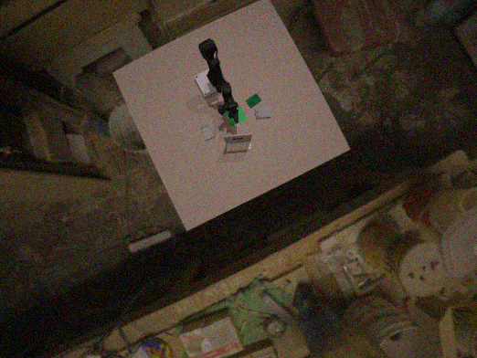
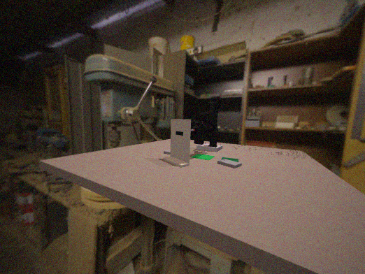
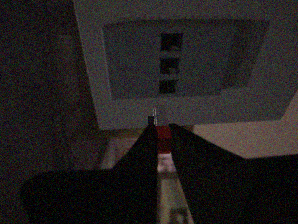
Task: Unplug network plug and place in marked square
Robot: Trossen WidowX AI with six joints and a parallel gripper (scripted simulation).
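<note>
The green square is 10 cm behind my gripper tip, 4 cm to the left of it and 18 cm below it. The rest, counted from my gripper tip: plug (1 cm ahead); upright panel (8 cm ahead, 5 cm to the right, 7 cm below); dark green tile (12 cm behind, 21 cm to the left, 18 cm below).
</note>
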